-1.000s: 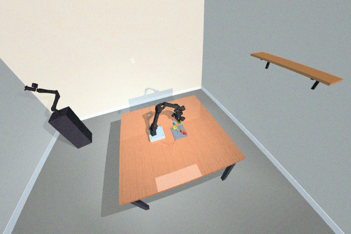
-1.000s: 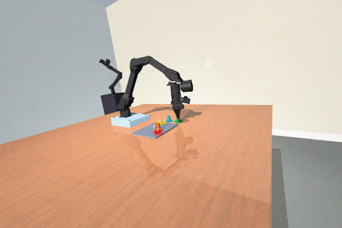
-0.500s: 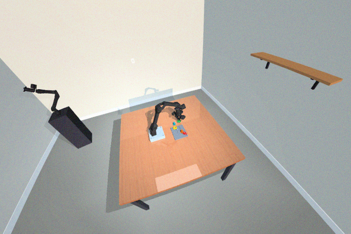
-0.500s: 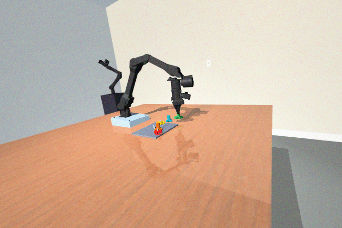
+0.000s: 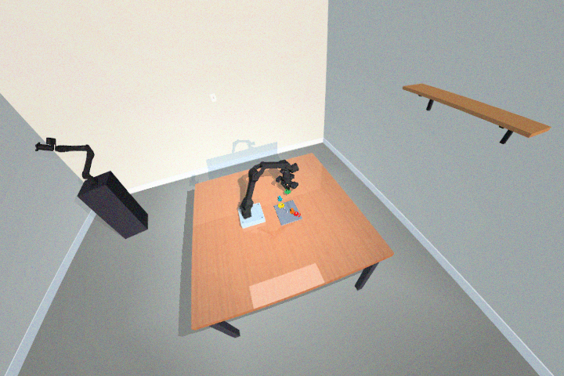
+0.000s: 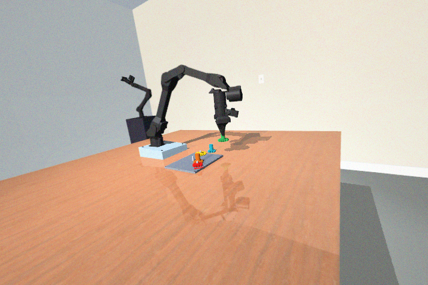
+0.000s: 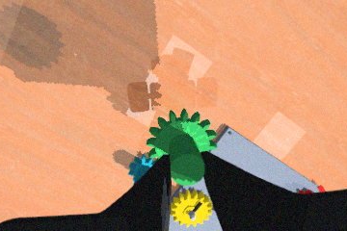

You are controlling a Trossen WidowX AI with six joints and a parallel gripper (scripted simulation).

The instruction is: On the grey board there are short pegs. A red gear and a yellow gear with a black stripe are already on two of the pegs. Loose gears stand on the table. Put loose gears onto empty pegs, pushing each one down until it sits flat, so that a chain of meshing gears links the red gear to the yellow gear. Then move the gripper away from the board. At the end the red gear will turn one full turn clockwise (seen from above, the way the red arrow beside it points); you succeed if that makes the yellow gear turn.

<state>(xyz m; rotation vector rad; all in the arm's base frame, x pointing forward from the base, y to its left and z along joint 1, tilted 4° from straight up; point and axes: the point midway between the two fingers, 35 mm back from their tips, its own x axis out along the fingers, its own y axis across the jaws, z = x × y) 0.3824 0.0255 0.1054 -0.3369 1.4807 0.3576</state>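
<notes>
Now: gripper tip 17 cm to the left of the orange gear, 6 cm past it and 6 cm above it. The rest, counted from my gripper tip: teal gear: 7 cm below, 7 cm behind, 1 cm to the left; then yellow gear: 10 cm behind, 7 cm below, 6 cm to the right; then green gear: 1 cm below.
</notes>
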